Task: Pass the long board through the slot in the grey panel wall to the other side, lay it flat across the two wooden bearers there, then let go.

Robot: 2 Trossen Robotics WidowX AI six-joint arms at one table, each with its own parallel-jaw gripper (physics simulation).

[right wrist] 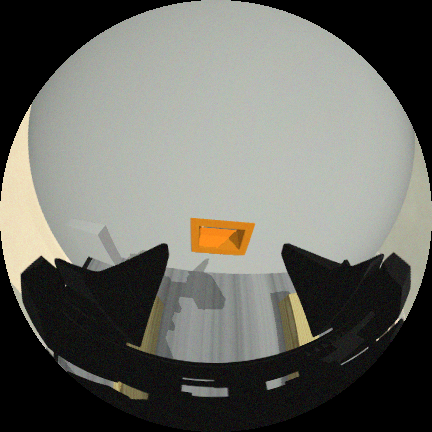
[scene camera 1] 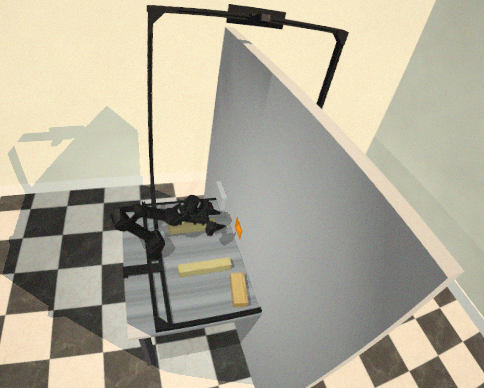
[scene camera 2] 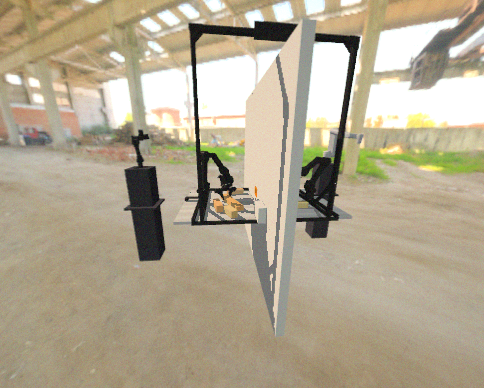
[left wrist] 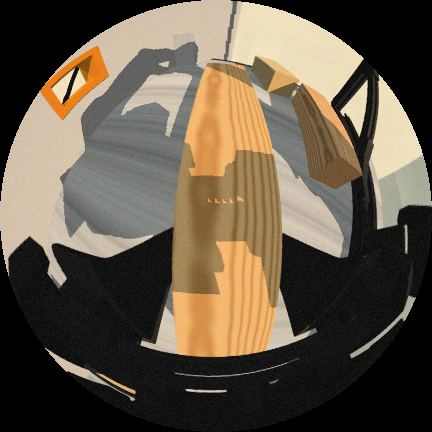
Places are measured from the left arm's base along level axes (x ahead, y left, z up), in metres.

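Pixels of known places: left gripper, between the fingertips: (left wrist: 224, 232); right gripper, between the fingertips: (right wrist: 227, 250) (scene camera 1: 222, 219); right arm's base, origin of its link: (scene camera 1: 154, 255) (scene camera 2: 309, 198).
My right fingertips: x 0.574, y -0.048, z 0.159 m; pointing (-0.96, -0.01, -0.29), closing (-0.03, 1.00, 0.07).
Observation:
Ahead of a thing's pixels: the offset from my right fingertips to its top centre. "pt": to the spot under its first point.
The long board {dz -0.141, dx -0.343, dy +0.008 m} (left wrist: 215, 125) (scene camera 2: 234, 203) is between the fingers of my left gripper (left wrist: 224, 232) (scene camera 2: 227, 191), which is shut on it. Its far end points away from the left wrist camera. The orange-rimmed slot (left wrist: 100, 62) (scene camera 1: 238, 228) (scene camera 2: 256, 192) (right wrist: 220, 223) in the panel wall (scene camera 1: 310, 200) (scene camera 2: 265, 125) (left wrist: 30, 165) (right wrist: 220, 125) is apart from the board, at its upper left in the left wrist view. My right gripper (scene camera 1: 221, 219) (right wrist: 227, 250) is open and empty, facing the slot on the other side. Two wooden bearers {dz -0.134, dx +0.111, dy +0.154 m} (scene camera 1: 205, 267) {pt dz -0.147, dx +0.036, dy -0.087 m} (right wrist: 154, 320) lie there, one (scene camera 1: 187, 228) (right wrist: 295, 315) partly hidden by the arm.
A wooden block {dz -0.140, dx -0.018, dy +0.301 m} (scene camera 1: 239, 290) lies by the wall on the right arm's side. Two blocks {dz -0.128, dx -0.359, dy -0.222 m} (left wrist: 272, 77) {dz -0.128, dx -0.449, dy -0.088 m} (left wrist: 327, 140) are right of the board in the left wrist view. A pale block (scene camera 1: 221, 195) (scene camera 2: 262, 215) stands near the wall. Black frame posts (scene camera 1: 151, 125) (scene camera 2: 195, 100) rise around the table.

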